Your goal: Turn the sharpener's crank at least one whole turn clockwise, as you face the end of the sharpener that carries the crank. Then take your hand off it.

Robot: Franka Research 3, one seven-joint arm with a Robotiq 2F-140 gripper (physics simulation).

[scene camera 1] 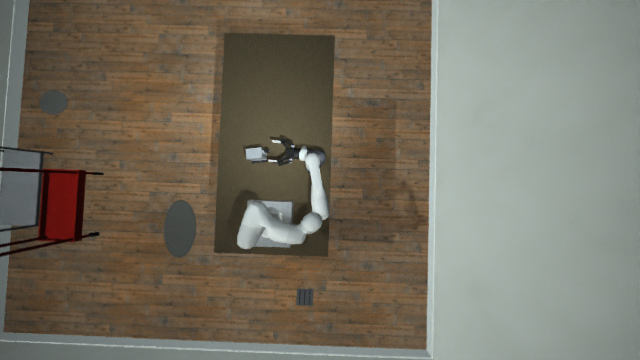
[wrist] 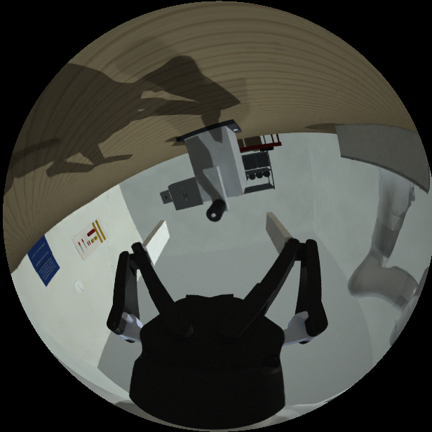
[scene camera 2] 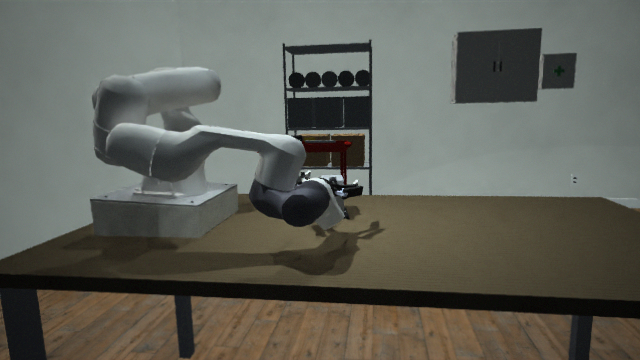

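Note:
The sharpener (scene camera 1: 256, 153) (scene camera 2: 332, 177) (wrist: 231, 165) is a pale grey box on a dark base, largely hidden behind the arm in the second scene view. Its crank is a light arm (wrist: 215, 181) with a black knob (scene camera 1: 266, 150) (wrist: 216, 210). The wrist view shows the table at the top, and the knob lies on the side away from the base. My gripper (scene camera 1: 273, 151) (wrist: 215, 225) is wide open and empty. It faces the crank end, with the knob just ahead of the gap between the fingertips and roughly centred across it.
The arm's pale base block (scene camera 1: 282, 240) (scene camera 2: 150, 217) (wrist: 382, 150) stands on the brown table (scene camera 1: 277, 75) (scene camera 2: 475, 240). The arm bends round from it to the gripper. A red cart (scene camera 1: 62, 205) and a storage rack (scene camera 2: 371, 115) stand away from the table.

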